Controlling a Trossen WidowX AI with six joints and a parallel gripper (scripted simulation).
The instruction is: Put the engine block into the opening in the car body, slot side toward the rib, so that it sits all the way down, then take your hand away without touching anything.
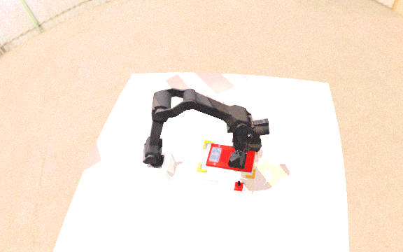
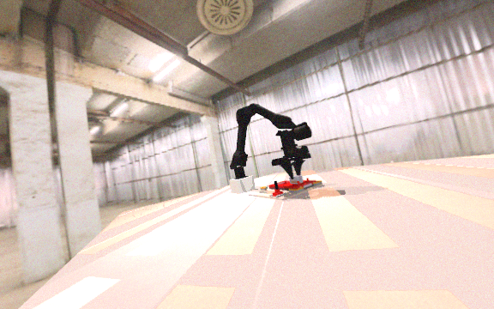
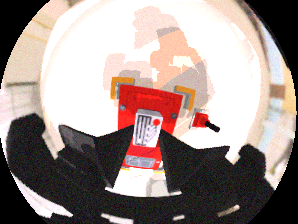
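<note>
Right now the grey engine block is 10 mm below my gripper tip.
</note>
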